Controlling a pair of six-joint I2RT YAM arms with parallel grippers.
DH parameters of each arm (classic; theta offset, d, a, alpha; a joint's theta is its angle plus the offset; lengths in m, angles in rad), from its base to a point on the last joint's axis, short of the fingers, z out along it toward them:
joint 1: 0 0.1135 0.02 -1.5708
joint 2: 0 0 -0.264 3.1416
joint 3: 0.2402 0 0.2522 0
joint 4: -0.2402 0 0.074 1.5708
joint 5: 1.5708 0 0 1.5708
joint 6: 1.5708 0.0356 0 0
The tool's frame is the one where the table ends.
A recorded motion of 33 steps. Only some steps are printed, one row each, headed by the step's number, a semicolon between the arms.
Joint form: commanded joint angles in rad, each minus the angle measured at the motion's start. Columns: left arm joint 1, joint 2, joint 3, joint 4, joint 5, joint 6; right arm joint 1, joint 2, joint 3, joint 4, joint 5, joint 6.
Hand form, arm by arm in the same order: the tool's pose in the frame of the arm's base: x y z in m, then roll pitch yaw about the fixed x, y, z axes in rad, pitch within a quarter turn. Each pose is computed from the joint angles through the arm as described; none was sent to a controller.
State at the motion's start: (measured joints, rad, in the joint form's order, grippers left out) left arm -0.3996 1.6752 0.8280 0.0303 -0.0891 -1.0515; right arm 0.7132 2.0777 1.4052 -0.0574 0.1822 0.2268
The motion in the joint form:
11: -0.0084 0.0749 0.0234 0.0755 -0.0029 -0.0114; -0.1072 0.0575 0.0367 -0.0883 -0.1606 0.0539
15: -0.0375 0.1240 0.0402 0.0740 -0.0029 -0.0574; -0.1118 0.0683 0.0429 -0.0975 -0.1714 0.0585
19: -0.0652 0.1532 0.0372 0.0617 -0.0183 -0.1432; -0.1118 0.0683 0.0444 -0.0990 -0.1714 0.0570
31: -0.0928 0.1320 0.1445 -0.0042 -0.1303 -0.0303; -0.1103 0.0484 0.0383 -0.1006 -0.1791 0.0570
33: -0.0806 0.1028 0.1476 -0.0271 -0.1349 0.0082; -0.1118 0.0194 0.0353 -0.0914 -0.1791 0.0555
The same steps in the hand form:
11: 0.3165 -0.1332 0.1410 -2.4550 0.4099 -2.3007; 0.3795 0.2621 0.1446 2.9173 0.7030 -2.9071
15: 0.3169 -0.1445 0.1294 -2.4751 0.3708 -2.3042; 0.3811 0.2611 0.1410 2.9103 0.6862 -2.9125
19: 0.3117 -0.1520 0.1182 -2.4996 0.3181 -2.2659; 0.3813 0.2612 0.1414 2.9115 0.6865 -2.9106
31: 0.3261 -0.1661 0.1502 -2.4925 0.4818 -2.2991; 0.3791 0.2609 0.1482 2.8988 0.6958 -2.9121
33: 0.3260 -0.1609 0.1595 -2.4998 0.5105 -2.3142; 0.3787 0.2597 0.1607 2.8829 0.7289 -2.9229

